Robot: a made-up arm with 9 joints.
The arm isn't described. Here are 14 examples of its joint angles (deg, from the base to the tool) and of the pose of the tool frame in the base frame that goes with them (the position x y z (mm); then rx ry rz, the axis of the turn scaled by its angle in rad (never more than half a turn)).
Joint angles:
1: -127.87 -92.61 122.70 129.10 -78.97 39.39 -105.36 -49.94 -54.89
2: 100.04 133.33 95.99 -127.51 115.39 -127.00 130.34 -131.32 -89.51
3: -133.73 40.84 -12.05 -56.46 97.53 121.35 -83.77 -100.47 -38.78
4: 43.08 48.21 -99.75 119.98 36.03 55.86 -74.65 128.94 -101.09
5: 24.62 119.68 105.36 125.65 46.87 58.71 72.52 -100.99 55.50
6: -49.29 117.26 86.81 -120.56 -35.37 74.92 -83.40 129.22 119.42
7: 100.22 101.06 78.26 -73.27 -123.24 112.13 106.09 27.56 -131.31
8: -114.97 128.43 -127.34 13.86 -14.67 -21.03 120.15 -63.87 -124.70
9: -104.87 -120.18 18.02 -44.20 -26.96 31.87 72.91 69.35 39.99
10: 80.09 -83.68 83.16 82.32 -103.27 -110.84 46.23 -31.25 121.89
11: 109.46 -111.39 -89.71 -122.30 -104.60 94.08 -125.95 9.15 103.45
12: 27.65 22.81 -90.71 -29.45 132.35 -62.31 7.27 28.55 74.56
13: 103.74 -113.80 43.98 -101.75 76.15 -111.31 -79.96 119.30 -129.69
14: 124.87 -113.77 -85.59 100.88 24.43 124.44 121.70 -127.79 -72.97
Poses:
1: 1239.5 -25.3 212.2 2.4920 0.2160 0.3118
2: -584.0 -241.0 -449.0 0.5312 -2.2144 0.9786
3: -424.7 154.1 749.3 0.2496 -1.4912 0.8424
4: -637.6 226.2 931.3 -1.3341 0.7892 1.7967
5: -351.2 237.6 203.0 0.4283 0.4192 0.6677
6: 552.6 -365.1 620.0 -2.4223 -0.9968 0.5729
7: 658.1 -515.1 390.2 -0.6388 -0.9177 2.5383
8: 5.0 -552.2 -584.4 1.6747 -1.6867 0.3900
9: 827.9 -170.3 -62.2 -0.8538 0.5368 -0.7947
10: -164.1 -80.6 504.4 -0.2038 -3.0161 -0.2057
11: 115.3 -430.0 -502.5 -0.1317 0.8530 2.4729
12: -382.9 -14.9 -518.8 0.3653 1.4631 -0.7593
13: -491.4 414.1 732.6 -0.2459 1.0944 0.6385
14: -555.4 -231.4 -400.3 -0.0007 -2.8049 0.9825
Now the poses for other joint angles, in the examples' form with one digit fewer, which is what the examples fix.
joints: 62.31 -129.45 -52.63 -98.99 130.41 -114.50 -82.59 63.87 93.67
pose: 2 359 498 1.901 2.400 0.164
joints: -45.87 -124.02 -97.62 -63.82 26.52 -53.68 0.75 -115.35 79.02
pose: -304 -530 585 -1.819 1.196 1.326
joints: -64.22 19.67 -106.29 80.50 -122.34 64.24 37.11 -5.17 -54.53
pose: -528 -30 403 0.241 -0.094 -2.180
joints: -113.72 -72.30 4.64 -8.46 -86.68 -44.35 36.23 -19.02 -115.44
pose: 484 -391 194 0.377 -1.921 1.806
